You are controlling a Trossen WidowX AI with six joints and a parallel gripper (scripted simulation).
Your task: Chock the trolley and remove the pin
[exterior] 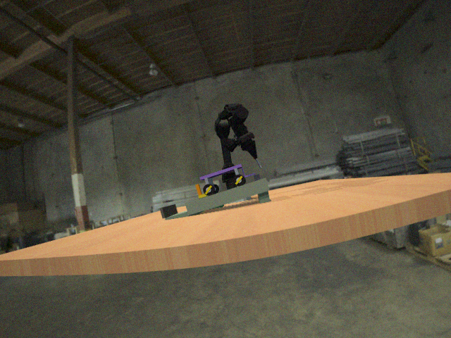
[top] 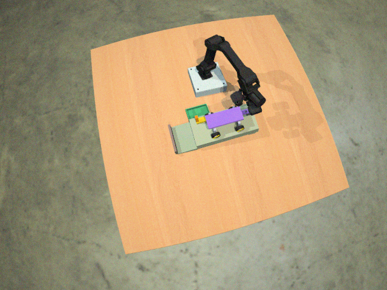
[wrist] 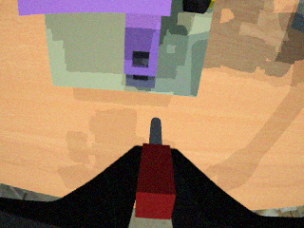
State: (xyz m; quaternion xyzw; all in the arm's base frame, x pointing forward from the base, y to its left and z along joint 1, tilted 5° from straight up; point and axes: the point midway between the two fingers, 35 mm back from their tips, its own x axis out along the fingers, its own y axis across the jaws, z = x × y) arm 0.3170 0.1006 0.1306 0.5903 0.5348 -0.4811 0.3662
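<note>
The green tray is 12 cm behind my gripper tip, 24 cm to the right of it and 19 cm below it. Also, from my gripper tip: grey ramp: 1 cm ahead, 15 cm to the right, 13 cm below; purple trolley: 1 cm ahead, 15 cm to the right, 7 cm below; red-headed stop pin: right at my gripper tip.
</note>
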